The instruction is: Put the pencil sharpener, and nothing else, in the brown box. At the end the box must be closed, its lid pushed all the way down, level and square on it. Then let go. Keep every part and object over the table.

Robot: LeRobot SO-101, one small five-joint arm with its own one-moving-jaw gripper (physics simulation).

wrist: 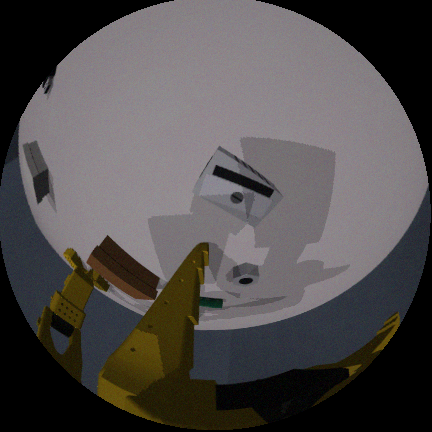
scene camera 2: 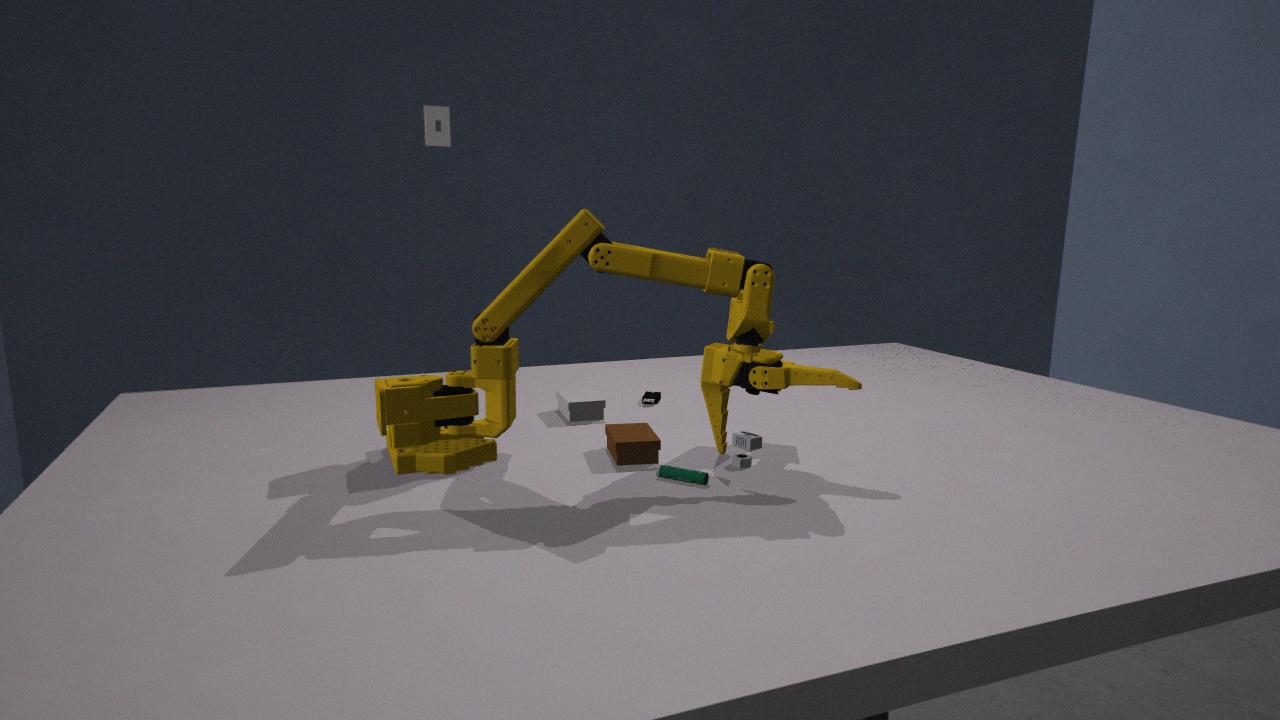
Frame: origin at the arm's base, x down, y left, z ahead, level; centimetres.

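Seen in the pictures: hand, its tool point: [wrist: 208, 250] [scene camera 2: 725, 449]; arm's base, origin of its link: [wrist: 86, 264] [scene camera 2: 461, 453].
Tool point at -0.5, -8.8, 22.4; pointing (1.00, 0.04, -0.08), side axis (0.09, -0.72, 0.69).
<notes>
Pixels of each thing's top centre, then the offset from my tool point to it, as dx, dy, dz.
- pencil sharpener, centre of its top: [wrist: 239, 193] [scene camera 2: 747, 434] -0.7, +1.6, +3.2
- brown box, centre of its top: [scene camera 2: 632, 432] [wrist: 115, 281] -1.7, +2.9, -8.1
- small grey nut-like piece, centre of its top: [wrist: 245, 280] [scene camera 2: 742, 456] -0.4, -3.3, -0.2
- green cylinder, centre of its top: [scene camera 2: 681, 468] [wrist: 199, 305] -0.6, -5.1, -6.9
- grey box, centre of its top: [scene camera 2: 580, 395] -1.6, +18.4, -7.9
- small black object, centre of its top: [scene camera 2: 650, 395] -0.3, +20.9, +1.6
The pencil sharpener [scene camera 2: 747, 441] [wrist: 212, 186], a small light grey block with a dark blade slot and a screw, lies on the table beyond the fixed jaw's tip in the wrist view. My gripper [scene camera 2: 791, 418] [wrist: 300, 280] is wide open and empty. Its fixed jaw points down, with the tip low beside the sharpener in the scene view; its moving jaw is swung far out to the side. The brown box [scene camera 2: 632, 449] [wrist: 122, 272] stands toward the arm's base, with its lid on and looking level. The inside of the box is hidden.
A small grey nut-like piece [scene camera 2: 741, 462] [wrist: 245, 271] lies close to the sharpener. A green cylinder [scene camera 2: 682, 475] [wrist: 212, 302] lies beside the brown box. A grey box [scene camera 2: 586, 411] [wrist: 41, 185] and a small black object [scene camera 2: 650, 398] [wrist: 48, 82] stand farther back in the scene view.
</notes>
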